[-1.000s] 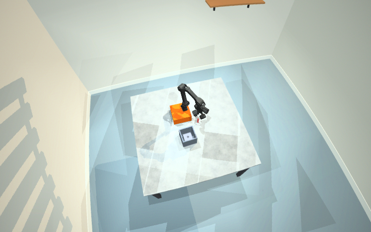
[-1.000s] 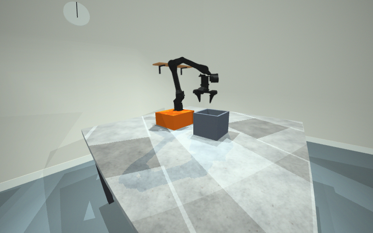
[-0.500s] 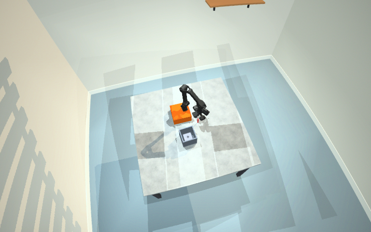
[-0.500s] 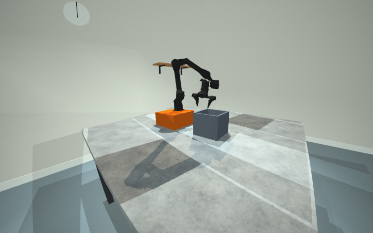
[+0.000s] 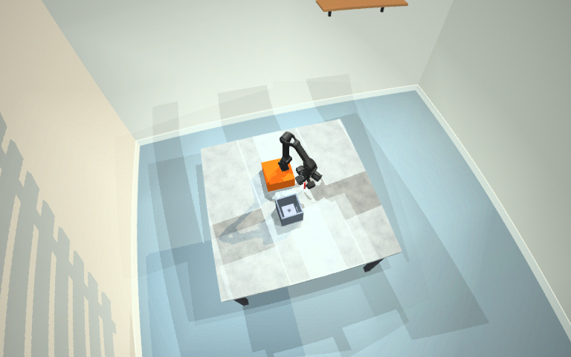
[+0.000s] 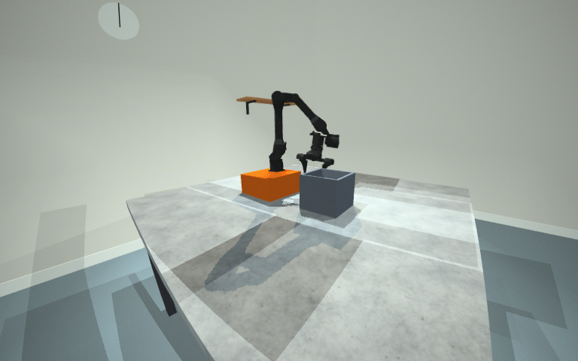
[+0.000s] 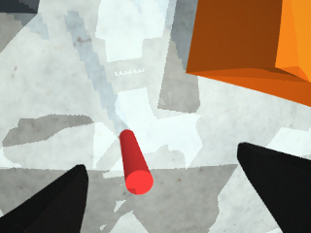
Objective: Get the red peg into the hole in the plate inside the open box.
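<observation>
My gripper tip is 1 cm short of the red peg, 1 cm to the right of it and 3 cm above it. Round my gripper tip: plate: 17 cm ahead, 18 cm to the right, 3 cm below.
</observation>
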